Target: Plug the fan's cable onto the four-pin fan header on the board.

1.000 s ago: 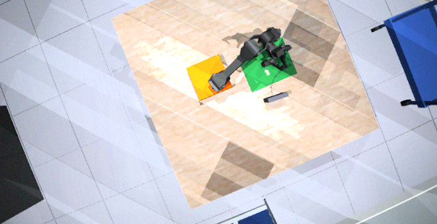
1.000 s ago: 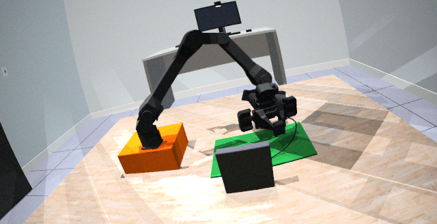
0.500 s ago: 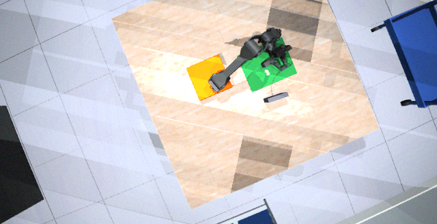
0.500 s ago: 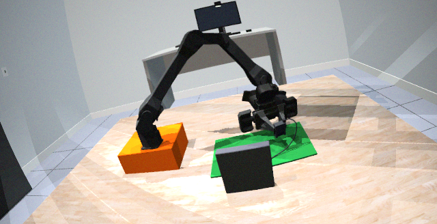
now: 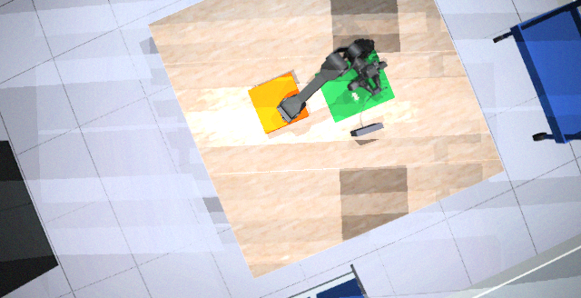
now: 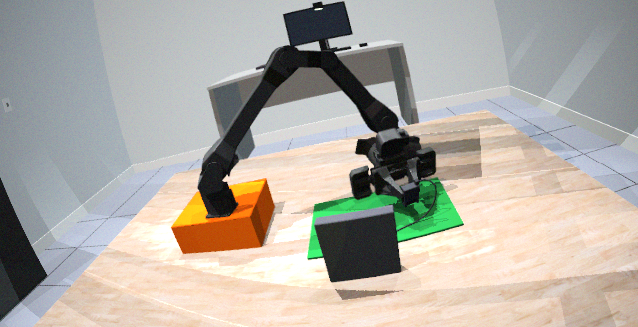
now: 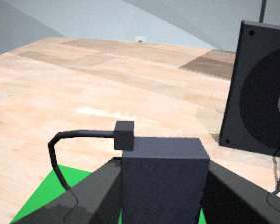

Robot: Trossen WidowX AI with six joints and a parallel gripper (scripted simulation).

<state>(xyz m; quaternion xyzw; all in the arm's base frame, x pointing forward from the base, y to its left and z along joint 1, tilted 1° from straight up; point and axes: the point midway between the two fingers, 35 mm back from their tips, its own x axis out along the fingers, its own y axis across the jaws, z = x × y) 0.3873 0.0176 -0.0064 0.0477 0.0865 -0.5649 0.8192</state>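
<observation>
Now: the green board 80 mm below my gripper tip, 70 mm behind it and 60 mm to the left of it. From my gripper tip the other things lie so: black plug (10 mm to the left, 10 mm below); dark square fan (140 mm to the right, 90 mm behind, 10 mm below).
</observation>
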